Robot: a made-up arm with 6 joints.
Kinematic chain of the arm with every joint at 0, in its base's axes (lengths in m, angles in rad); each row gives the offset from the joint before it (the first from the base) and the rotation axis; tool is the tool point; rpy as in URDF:
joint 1: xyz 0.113 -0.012 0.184 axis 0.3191 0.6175 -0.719
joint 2: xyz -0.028 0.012 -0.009 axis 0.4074 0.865 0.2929
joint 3: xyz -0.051 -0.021 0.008 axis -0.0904 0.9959 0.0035
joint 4: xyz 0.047 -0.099 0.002 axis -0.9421 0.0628 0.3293
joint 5: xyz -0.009 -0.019 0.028 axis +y
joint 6: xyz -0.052 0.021 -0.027 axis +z
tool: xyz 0.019 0.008 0.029 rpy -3.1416 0 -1.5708
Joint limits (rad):
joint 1: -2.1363..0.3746
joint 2: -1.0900..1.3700
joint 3: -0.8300..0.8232
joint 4: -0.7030..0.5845
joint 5: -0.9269..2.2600
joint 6: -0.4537..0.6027
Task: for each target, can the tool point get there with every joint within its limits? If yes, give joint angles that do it. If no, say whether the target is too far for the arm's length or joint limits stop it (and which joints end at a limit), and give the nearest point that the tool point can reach.
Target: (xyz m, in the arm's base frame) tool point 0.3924 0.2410 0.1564
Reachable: no: too far | nearest point 0.2395 0.0362 0.2344 | short by 0.267 m
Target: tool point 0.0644 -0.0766 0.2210
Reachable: yes | joints -0.4859 -0.8504 0.6358 0.3559 1.8232 0.4166
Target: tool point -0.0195 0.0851 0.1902
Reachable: no: joint limits stop it (at a limit: joint 1, joint 2, joint 3, joint 4, joint 6) | nearest point -0.0261 0.0116 0.2069 | short by 0.076 m
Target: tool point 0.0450 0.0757 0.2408
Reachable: no: joint limits stop it (at a limit: joint 1, joint 2, joint 4, joint 6) | nearest point 0.0043 0.0006 0.2351 | short by 0.086 m
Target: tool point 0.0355 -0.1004 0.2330
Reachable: yes | joints -0.1887 -0.2006 0.0885 0.0248 0.6417 0.5025
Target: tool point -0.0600 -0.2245 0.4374
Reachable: no: too far | nearest point -0.0051 -0.1191 0.2719 | short by 0.204 m
